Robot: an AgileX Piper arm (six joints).
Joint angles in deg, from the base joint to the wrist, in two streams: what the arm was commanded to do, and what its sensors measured. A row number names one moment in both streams.
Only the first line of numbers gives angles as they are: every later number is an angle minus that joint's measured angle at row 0.
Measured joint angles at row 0:
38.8, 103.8, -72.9, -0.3, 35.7, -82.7
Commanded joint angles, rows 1 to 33:
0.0, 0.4, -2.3, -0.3, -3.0, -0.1
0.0, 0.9, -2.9, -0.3, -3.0, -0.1
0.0, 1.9, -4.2, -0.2, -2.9, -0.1
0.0, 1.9, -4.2, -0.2, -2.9, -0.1
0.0, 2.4, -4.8, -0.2, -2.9, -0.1
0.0, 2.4, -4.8, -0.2, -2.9, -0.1
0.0, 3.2, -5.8, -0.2, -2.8, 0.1
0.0, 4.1, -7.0, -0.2, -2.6, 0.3
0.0, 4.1, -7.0, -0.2, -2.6, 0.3
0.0, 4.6, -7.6, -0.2, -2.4, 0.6
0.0, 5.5, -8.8, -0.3, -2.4, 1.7
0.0, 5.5, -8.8, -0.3, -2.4, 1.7
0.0, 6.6, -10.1, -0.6, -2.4, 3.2
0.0, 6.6, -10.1, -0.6, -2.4, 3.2
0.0, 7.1, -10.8, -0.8, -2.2, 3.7
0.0, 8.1, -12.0, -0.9, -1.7, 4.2
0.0, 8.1, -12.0, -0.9, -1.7, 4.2
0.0, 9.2, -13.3, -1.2, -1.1, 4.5
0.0, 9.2, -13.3, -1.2, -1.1, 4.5
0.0, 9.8, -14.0, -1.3, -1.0, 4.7
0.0, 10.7, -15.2, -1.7, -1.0, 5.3
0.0, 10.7, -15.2, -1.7, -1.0, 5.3
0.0, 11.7, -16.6, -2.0, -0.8, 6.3
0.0, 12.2, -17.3, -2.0, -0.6, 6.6
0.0, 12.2, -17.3, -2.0, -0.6, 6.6
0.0, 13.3, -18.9, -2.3, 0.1, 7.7
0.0, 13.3, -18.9, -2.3, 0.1, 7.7
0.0, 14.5, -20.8, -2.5, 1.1, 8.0
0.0, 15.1, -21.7, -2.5, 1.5, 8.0
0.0, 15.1, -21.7, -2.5, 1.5, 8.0
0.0, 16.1, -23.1, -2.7, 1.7, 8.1
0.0, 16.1, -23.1, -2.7, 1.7, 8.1
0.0, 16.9, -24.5, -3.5, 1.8, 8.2
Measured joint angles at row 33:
0.3, 16.6, -21.9, -2.2, 3.6, 7.5
